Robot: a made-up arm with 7 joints. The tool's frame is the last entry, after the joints. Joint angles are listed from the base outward. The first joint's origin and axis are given. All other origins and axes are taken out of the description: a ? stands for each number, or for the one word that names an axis. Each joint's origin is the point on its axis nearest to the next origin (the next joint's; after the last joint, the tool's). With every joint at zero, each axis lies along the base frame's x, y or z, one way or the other. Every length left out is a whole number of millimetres.
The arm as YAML. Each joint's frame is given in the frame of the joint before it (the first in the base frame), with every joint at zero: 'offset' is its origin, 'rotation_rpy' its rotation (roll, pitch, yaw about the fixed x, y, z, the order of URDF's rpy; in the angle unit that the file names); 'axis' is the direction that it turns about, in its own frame. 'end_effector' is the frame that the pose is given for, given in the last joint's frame.
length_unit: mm
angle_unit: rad
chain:
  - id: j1
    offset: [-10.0, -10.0, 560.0]
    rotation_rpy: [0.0, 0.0, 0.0]
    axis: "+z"
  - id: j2
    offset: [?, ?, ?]
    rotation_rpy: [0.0, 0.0, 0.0]
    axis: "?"
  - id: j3
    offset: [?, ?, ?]
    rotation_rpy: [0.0, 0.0, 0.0]
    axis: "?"
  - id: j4
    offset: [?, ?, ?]
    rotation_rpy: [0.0, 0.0, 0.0]
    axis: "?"
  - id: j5
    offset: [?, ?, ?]
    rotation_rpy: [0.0, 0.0, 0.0]
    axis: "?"
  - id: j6
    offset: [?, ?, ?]
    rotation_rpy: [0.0, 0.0, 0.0]
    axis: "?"
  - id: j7
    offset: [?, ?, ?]
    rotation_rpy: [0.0, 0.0, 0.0]
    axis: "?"
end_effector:
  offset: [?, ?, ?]
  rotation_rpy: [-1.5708, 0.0, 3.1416]
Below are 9 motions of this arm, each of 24 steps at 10 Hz.
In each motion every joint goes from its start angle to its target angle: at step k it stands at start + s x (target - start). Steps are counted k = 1, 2, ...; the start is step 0. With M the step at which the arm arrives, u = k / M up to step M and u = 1 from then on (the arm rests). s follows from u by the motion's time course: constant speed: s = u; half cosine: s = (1 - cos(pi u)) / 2; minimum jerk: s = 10 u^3 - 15 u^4 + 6 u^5.
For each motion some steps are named. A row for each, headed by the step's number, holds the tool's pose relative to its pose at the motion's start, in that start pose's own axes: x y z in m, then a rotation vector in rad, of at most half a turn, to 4 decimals.
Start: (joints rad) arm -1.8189 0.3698 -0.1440 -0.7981 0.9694 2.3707 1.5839
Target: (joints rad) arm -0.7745 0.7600 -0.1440 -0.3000 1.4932 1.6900 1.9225
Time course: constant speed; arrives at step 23
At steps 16, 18, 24:
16: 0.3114 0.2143 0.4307 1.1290 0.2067 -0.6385
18: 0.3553 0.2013 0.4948 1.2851 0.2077 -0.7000
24: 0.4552 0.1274 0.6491 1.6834 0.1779 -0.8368

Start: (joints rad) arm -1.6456 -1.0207 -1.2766 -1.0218 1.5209 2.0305 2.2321
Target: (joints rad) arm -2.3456 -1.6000 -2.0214 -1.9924 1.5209 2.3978 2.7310
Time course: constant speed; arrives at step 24
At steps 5, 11, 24:
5: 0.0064 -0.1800 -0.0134 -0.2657 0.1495 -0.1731
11: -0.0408 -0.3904 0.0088 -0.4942 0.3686 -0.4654
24: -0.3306 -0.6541 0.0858 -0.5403 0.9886 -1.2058

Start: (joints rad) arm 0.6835 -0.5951 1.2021 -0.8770 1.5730 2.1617 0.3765
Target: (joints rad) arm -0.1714 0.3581 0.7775 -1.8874 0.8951 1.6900 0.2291
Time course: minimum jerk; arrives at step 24
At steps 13, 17, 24:
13: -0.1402 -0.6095 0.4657 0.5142 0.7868 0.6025
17: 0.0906 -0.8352 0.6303 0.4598 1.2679 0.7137
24: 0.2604 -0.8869 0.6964 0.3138 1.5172 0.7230

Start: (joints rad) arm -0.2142 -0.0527 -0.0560 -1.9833 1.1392 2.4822 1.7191
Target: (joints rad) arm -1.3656 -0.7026 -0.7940 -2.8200 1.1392 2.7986 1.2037
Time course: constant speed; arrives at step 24
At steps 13, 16, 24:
13: -0.3532 -0.4615 0.0096 -0.8934 0.4217 0.0141
16: -0.4283 -0.5188 0.0893 -1.0651 0.5372 0.0090
24: -0.5718 -0.5326 0.3305 -1.4540 0.8423 -0.0569

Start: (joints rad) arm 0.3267 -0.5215 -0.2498 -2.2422 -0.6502 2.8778 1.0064
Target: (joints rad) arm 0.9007 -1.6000 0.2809 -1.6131 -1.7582 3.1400 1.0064
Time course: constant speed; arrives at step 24
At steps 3, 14, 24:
3: -0.0039 -0.1327 -0.0627 -0.2008 -0.1463 0.2028
14: 0.1070 -0.6133 -0.0025 -0.7366 -0.4566 1.1134
24: 0.2878 -0.8159 0.2956 -0.7572 -0.3508 2.0482

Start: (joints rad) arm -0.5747 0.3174 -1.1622 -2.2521 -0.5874 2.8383 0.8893
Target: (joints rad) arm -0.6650 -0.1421 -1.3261 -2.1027 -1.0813 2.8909 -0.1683
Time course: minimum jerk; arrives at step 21
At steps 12, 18, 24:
12: -0.0542 -0.0684 0.0942 -0.0223 -0.6323 0.2173
18: -0.0661 -0.0899 0.1652 0.0578 -0.9625 0.3241
24: -0.0664 -0.0909 0.1704 0.0653 -0.9844 0.3301

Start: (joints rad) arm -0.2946 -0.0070 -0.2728 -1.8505 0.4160 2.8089 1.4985
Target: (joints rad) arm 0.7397 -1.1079 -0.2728 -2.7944 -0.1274 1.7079 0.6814
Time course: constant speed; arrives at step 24
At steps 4, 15, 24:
4: 0.0968 -0.0090 0.0481 0.2165 -0.2896 -0.1567
15: 0.2685 -0.1053 0.2710 0.6848 -1.1945 -0.6271
24: 0.2627 -0.2194 0.4849 0.9257 -2.0225 -0.9833

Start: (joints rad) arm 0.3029 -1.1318 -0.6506 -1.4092 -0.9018 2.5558 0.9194
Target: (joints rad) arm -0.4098 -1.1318 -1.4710 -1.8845 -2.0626 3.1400 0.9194
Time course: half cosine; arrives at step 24
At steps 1, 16, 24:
1: 0.0006 0.0003 0.0006 0.0048 -0.0052 0.0044
16: 0.1049 0.0058 0.2518 0.7321 -0.8941 0.2380
24: 0.1535 -0.0550 0.3679 0.8980 -1.0838 0.0852

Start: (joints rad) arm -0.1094 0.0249 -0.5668 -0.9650 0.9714 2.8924 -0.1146
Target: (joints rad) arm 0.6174 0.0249 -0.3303 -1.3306 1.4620 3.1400 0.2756
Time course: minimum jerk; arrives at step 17
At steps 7, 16, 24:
7: 0.1337 0.0570 -0.0062 -0.1131 0.4449 -0.2175
16: 0.4392 0.0298 -0.1132 -0.0449 1.1822 -0.7689
24: 0.4400 0.0294 -0.1136 -0.0441 1.1839 -0.7706

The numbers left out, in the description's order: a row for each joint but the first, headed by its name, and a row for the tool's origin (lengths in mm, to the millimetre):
j2: xyz 20.0 30.0 0.0, axis +y
j3: xyz 0.0 0.0 280.0, axis +z
j4: xyz 90.0 0.0 0.0, axis -y
j5: xyz -70.0 0.0 340.0, axis +z
j6: xyz -30.0 -20.0 0.0, axis -y
j7: xyz 150.0 0.0 -60.0, axis -z
tool: xyz 20.0 20.0 0.0

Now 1 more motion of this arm.
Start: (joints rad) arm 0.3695 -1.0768 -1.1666 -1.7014 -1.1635 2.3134 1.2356
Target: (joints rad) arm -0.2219 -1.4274 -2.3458 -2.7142 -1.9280 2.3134 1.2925
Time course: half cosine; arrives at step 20
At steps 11, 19, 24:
11: 0.1760 0.2243 0.3969 0.6069 0.0159 -0.3204
19: 0.4128 0.2013 0.4865 0.5566 0.1365 -0.7029
24: 0.4158 0.2003 0.4859 0.5526 0.1390 -0.7077

